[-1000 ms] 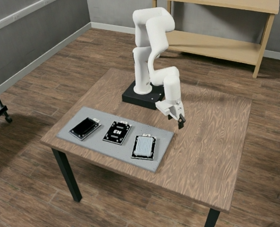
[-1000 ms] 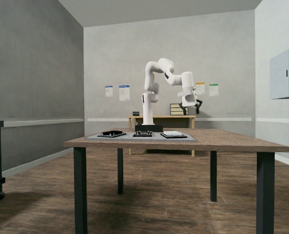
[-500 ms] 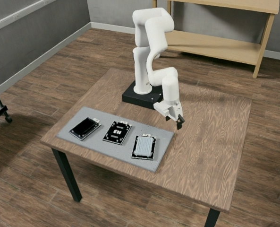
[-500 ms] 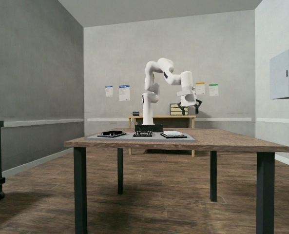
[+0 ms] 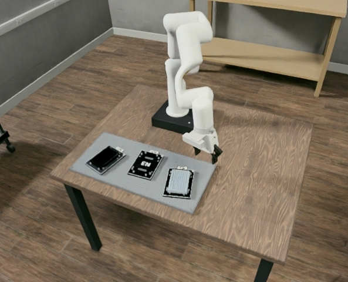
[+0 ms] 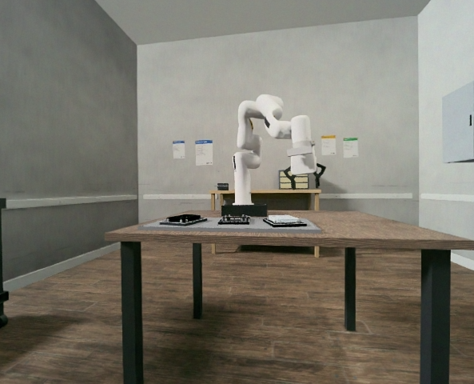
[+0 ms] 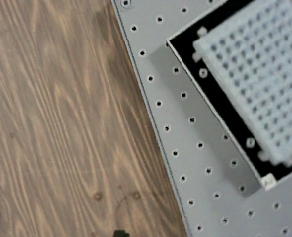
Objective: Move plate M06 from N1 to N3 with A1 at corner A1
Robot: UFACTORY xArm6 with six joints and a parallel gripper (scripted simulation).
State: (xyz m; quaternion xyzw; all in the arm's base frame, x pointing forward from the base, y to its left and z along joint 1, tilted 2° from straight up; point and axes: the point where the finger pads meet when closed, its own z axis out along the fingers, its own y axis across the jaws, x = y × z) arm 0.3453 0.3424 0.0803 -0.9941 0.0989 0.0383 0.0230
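Now: the white well plate 8 cm ahead of my hand, 9 cm to the right of it and 13 cm below it. Also, from my hand: black plate: 13 cm ahead, 48 cm to the right, 12 cm below; nest N3: 6 cm ahead, 29 cm to the right, 14 cm below; nest N1: 8 cm ahead, 9 cm to the right, 14 cm below.
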